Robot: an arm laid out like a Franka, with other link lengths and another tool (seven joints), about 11 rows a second.
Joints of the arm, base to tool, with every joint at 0 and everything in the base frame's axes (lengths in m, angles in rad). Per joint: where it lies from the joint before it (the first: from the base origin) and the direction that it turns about. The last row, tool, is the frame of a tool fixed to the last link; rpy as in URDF.
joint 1: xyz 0.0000 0.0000 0.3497 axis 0 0 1
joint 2: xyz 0.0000 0.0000 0.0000 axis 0 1 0
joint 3: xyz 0.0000 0.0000 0.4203 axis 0 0 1
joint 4: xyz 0.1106 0.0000 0.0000 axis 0 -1 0
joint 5: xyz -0.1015 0.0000 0.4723 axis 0 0 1
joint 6: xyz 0.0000 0.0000 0.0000 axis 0 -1 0
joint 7: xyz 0.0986 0.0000 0.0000 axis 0 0 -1
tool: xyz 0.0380 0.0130 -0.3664 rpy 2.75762 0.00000 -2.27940
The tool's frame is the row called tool.
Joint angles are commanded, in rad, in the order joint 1, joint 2, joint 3, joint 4, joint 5, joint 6, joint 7. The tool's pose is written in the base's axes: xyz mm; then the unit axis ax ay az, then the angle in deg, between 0 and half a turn. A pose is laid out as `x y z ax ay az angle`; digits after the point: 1 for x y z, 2 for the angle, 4 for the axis.
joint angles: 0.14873 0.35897 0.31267 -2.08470 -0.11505 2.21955 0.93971
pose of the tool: 626.8 282.8 31.6 0.2032 -0.9639 -0.1723 163.67
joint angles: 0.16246 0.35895 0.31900 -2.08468 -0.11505 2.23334 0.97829
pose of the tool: 625.5 297.0 32.9 0.1953 -0.9654 -0.1730 164.67
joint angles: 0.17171 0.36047 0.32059 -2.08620 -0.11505 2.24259 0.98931
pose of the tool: 623.8 304.8 32.0 0.1958 -0.9651 -0.1737 165.01
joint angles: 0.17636 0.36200 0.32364 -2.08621 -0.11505 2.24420 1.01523
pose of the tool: 621.4 309.0 31.3 0.1870 -0.9670 -0.1733 165.24
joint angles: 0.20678 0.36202 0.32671 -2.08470 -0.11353 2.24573 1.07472
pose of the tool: 611.6 328.5 32.5 0.1741 -0.9697 -0.1712 165.75
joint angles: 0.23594 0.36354 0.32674 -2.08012 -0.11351 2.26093 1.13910
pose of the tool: 608.4 348.3 34.7 0.1583 -0.9723 -0.1717 167.16
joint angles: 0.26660 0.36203 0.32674 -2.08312 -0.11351 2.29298 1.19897
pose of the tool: 605.4 371.0 36.9 0.1466 -0.9735 -0.1756 169.08
